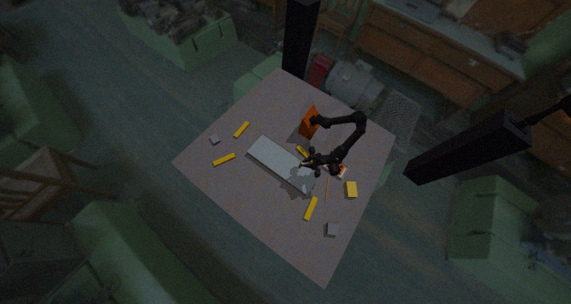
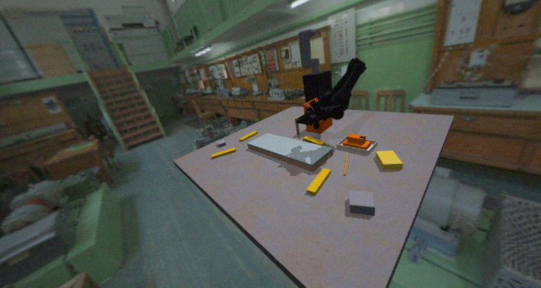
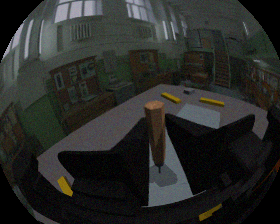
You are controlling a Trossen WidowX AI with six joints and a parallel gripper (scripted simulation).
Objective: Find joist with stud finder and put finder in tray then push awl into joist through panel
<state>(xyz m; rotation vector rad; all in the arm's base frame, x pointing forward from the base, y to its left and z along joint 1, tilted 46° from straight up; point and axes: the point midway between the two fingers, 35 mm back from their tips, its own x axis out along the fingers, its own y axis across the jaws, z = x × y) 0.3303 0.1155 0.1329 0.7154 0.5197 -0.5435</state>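
Right now the awl is 6 cm below my gripper tip. From my gripper tip the other things lie so: stud finder: 24 cm behind, 20 cm to the left, 15 cm below; thin orange stick: 6 cm behind, 23 cm to the left, 20 cm below; tray: 24 cm behind, 19 cm to the left, 19 cm below.
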